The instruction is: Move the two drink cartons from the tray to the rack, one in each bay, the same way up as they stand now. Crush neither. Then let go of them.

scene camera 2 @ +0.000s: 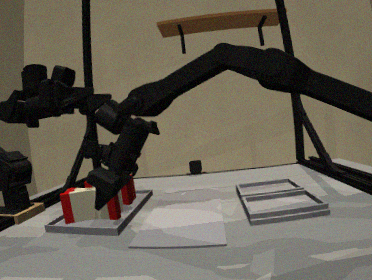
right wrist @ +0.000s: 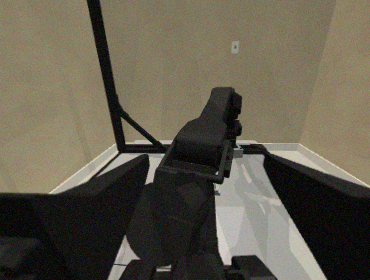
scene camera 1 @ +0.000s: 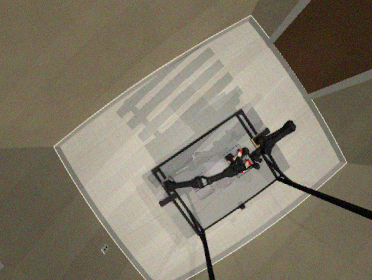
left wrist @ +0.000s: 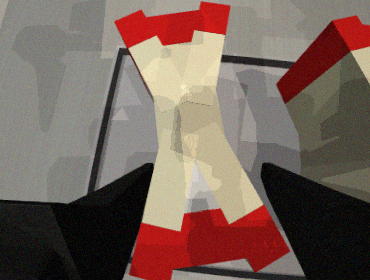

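Seen in the pictures: left gripper, between the fingertips: (scene camera 2: 103, 203) (left wrist: 207, 169); right gripper, between the fingertips: (scene camera 2: 103, 93) (right wrist: 205, 159) (scene camera 1: 242, 165); left arm's base, origin of its link: (scene camera 1: 168, 183); right arm's base, origin of its link: (scene camera 2: 18, 208) (scene camera 1: 258, 140).
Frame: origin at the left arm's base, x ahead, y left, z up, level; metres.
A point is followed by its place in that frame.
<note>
Two cream drink cartons with red ends stand in the grey tray (scene camera 2: 82, 230) {y -0.138, x 0.610, z -0.035 m} (left wrist: 107, 115) {y -0.145, x 0.642, z -0.035 m}. In the left wrist view one carton (left wrist: 187, 112) {y -0.214, x 0.618, z 0.030 m} lies between my left fingers, and the other carton (left wrist: 312, 62) {y -0.295, x 0.661, z 0.007 m} stands at the right edge. My left gripper (left wrist: 207, 169) {y -0.226, x 0.595, z -0.010 m} is open, its fingers on either side of the carton's lower part. In scene camera 2 the nearer carton (scene camera 2: 82, 205) {y -0.196, x 0.632, z -0.002 m} is partly hidden by the left gripper's finger. The rack (scene camera 2: 290, 216) {y -0.111, x 0.213, z -0.035 m} stands at the right with both bays empty. My right gripper is open, raised above the table, with nothing between its fingers.
A pale flat mat (scene camera 2: 180, 232) {y -0.121, x 0.414, z -0.040 m} lies between tray and rack. The left arm (scene camera 2: 200, 67) {y -0.135, x 0.348, z 0.245 m} reaches across above it. In the right wrist view, the left arm (right wrist: 200, 137) {y -0.211, x 0.478, z 0.227 m} fills the middle, close by. Black frame posts (scene camera 2: 87, 50) {y -0.636, x 0.779, z 0.538 m} stand around the table, and a wooden shelf (scene camera 2: 220, 22) hangs on the wall.
</note>
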